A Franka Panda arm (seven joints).
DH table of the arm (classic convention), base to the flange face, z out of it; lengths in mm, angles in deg. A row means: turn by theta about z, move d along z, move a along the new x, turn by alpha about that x. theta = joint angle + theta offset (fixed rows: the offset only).
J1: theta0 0; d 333; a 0; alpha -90
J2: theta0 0; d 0; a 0; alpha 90
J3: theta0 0; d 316; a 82.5; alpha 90
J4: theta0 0; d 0; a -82.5; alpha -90
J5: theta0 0; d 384; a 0; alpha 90
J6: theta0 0; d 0; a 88; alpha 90
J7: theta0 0; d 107; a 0; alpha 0
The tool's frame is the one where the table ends.
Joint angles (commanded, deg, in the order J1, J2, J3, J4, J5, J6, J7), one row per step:
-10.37 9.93 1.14 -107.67 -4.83 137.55 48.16
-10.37 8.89 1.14 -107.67 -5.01 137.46 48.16
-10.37 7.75 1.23 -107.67 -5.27 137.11 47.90
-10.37 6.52 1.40 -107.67 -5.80 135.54 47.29
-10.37 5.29 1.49 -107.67 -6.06 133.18 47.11
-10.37 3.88 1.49 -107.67 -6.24 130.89 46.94
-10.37 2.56 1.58 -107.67 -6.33 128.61 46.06
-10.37 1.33 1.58 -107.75 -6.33 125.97 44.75
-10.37 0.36 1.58 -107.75 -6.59 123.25 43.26
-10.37 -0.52 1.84 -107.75 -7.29 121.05 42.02
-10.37 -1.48 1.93 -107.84 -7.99 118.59 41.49
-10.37 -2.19 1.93 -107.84 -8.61 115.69 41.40
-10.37 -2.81 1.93 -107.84 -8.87 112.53 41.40
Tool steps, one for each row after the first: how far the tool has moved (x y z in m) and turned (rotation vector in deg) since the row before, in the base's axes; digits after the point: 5 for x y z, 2 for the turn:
-0.00239 0.00039 0.01129 -0.33 -0.91 0.08
-0.00299 0.00139 0.01179 -0.47 -0.71 0.42
-0.00476 0.00219 0.01013 -0.71 0.49 0.82
-0.00610 0.00135 0.00838 -0.24 1.18 0.14
-0.00696 0.00055 0.01036 -0.21 0.92 0.01
-0.00684 0.00149 0.00931 -0.33 1.08 0.72
-0.00763 0.00060 0.00683 -0.28 1.65 0.97
-0.00700 0.00028 0.00465 -0.49 1.97 1.22
-0.00579 0.00251 0.00478 -0.86 1.58 1.41
-0.00710 0.00074 0.00431 -0.67 1.75 0.49
-0.00708 -0.00040 0.00181 -0.43 2.26 -0.15
-0.00739 -0.00017 0.00053 -0.03 2.53 -0.40

